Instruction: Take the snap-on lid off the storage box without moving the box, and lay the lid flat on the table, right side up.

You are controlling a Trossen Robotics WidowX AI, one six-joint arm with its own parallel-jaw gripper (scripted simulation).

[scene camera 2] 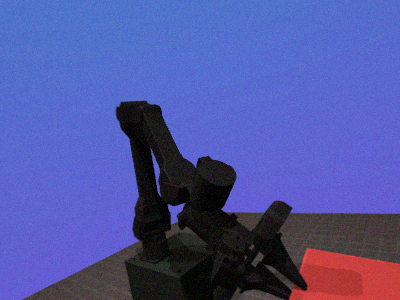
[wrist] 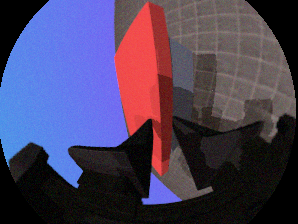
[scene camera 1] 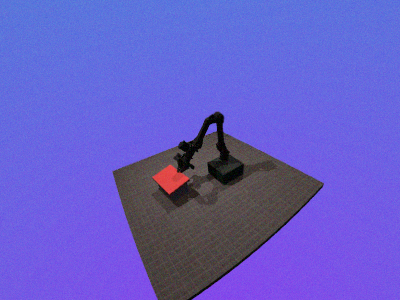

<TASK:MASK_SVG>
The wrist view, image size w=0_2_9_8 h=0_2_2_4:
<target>gripper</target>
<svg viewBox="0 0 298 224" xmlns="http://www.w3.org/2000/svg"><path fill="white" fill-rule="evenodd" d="M297 117L283 113L277 120L278 131L269 144L269 141L263 141L259 136L263 128L261 120L246 127L235 128L233 131L220 132L174 116L174 136L177 137L181 151L184 152L197 190L208 186L213 188L212 192L188 200L142 204L141 198L149 198L153 119L146 121L128 137L128 140L122 141L117 147L69 147L69 155L82 169L77 184L80 184L78 188L67 183L59 172L56 173L56 169L48 163L47 151L37 143L28 143L20 152L15 153L15 156L8 160L8 168L25 200L47 224L247 224L263 208L282 179L293 148Z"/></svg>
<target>storage box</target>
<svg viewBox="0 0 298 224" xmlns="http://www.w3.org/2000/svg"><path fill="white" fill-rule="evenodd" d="M174 128L172 139L170 139L170 153L178 147L177 137L174 136ZM169 37L170 59L172 59L173 117L182 117L182 119L190 121L194 88L193 55L188 47L177 43L176 40Z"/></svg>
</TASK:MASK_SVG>
